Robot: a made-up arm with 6 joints. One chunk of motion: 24 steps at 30 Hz.
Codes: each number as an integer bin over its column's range. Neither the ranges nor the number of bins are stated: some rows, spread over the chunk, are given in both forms.
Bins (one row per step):
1: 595 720 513 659 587 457
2: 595 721 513 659 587 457
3: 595 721 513 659 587 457
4: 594 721 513 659 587 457
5: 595 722 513 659 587 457
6: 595 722 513 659 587 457
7: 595 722 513 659 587 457
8: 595 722 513 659 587 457
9: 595 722 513 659 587 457
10: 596 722 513 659 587 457
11: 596 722 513 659 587 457
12: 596 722 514 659 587 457
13: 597 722 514 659 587 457
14: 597 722 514 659 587 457
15: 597 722 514 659 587 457
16: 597 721 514 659 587 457
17: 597 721 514 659 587 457
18: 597 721 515 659 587 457
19: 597 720 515 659 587 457
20: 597 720 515 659 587 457
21: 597 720 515 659 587 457
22: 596 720 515 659 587 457
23: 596 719 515 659 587 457
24: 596 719 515 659 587 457
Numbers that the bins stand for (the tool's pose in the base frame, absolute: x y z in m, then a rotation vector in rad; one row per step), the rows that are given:
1: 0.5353 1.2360 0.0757 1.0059 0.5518 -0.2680
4: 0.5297 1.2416 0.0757 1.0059 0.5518 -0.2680
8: 0.5353 1.2472 0.0757 1.0059 0.5518 -0.2680
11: 0.5409 1.2472 0.0757 1.0059 0.5518 -0.2680
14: 0.5465 1.2472 0.0813 1.0059 0.5518 -0.2680
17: 0.5465 1.2416 0.0813 1.0059 0.5518 -0.2680
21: 0.5465 1.2360 0.0869 1.0059 0.5518 -0.2680
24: 0.5409 1.2304 0.0869 1.0059 0.5518 -0.2680
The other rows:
2: 0.5353 1.2416 0.0757 1.0059 0.5518 -0.2680
3: 0.5353 1.2416 0.0757 1.0059 0.5518 -0.2680
5: 0.5353 1.2472 0.0757 1.0059 0.5518 -0.2680
6: 0.5353 1.2472 0.0757 1.0059 0.5518 -0.2680
7: 0.5353 1.2472 0.0757 1.0059 0.5518 -0.2680
9: 0.5353 1.2472 0.0757 1.0059 0.5518 -0.2680
10: 0.5409 1.2472 0.0757 1.0059 0.5518 -0.2680
12: 0.5409 1.2472 0.0813 1.0059 0.5518 -0.2680
13: 0.5465 1.2472 0.0813 1.0059 0.5518 -0.2680
15: 0.5465 1.2472 0.0813 1.0059 0.5518 -0.2680
16: 0.5465 1.2416 0.0813 1.0059 0.5518 -0.2680
18: 0.5465 1.2416 0.0869 1.0059 0.5518 -0.2680
19: 0.5465 1.2360 0.0869 1.0059 0.5518 -0.2680
20: 0.5465 1.2360 0.0869 1.0059 0.5518 -0.2680
22: 0.5409 1.2360 0.0869 1.0059 0.5518 -0.2680
23: 0.5409 1.2304 0.0869 1.0059 0.5518 -0.2680

